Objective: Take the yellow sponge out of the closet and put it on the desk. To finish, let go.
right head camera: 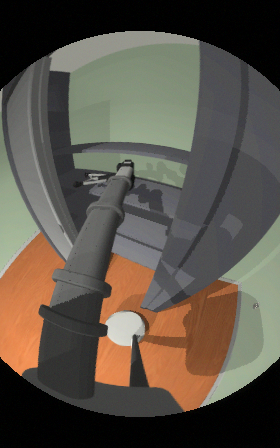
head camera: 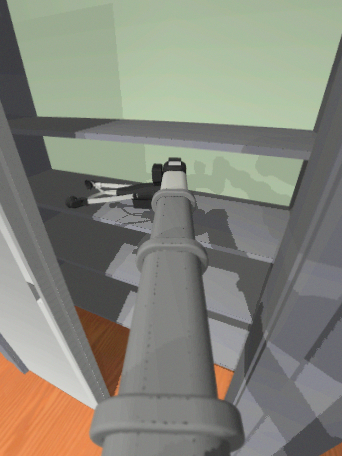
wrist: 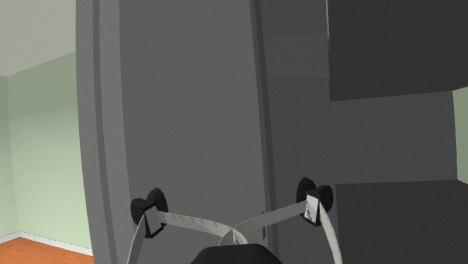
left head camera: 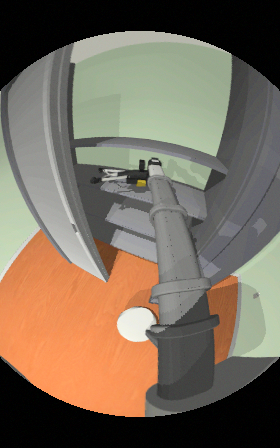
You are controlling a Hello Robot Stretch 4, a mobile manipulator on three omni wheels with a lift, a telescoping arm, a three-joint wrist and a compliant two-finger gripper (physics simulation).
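Places are measured from the robot's base along level axes (x left, y back, z up), in centimetres.
Pixels of known places: gripper, fingertip midpoint: (right head camera: 78,179) (head camera: 76,193) (wrist: 232,199) (left head camera: 94,174); robot's base, origin of the base link: (right head camera: 125,327) (left head camera: 135,323).
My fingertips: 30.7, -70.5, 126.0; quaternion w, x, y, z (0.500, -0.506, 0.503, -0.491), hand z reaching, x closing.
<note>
Ahead of a thing's pixels: the offset from my fingertips to its top centre, as dx, dy, dz. "spot": to the spot under its first point.
The yellow sponge @[-25.6, -19.8, -9.9] (left head camera: 141,183) shows in the left head view, on a shelf of the grey closet @[spot: -37.9, -5.4, +16.1] (head camera: 200,135) (left head camera: 150,144) (right head camera: 135,148), just below the gripper's dark body and beside the arm. It does not show in the head, right head or wrist views. My gripper (head camera: 82,193) (left head camera: 98,175) (right head camera: 82,180) (wrist: 232,199) is open and empty, its fingers spread and pointing left along that shelf, under the upper shelf. The fingertips are past the sponge, to its left. The desk does not show in these views.
The closet's left door (head camera: 45,320) (left head camera: 55,165) and right door @[spot: -49.1, +45.1, +16.6] (left head camera: 250,210) (right head camera: 220,200) stand open on both sides of the telescoping arm (head camera: 170,320) (left head camera: 180,270) (right head camera: 85,255). Lower shelves lie beneath the arm. A white disc (left head camera: 136,324) (right head camera: 125,328) shows low over the wooden floor.
</note>
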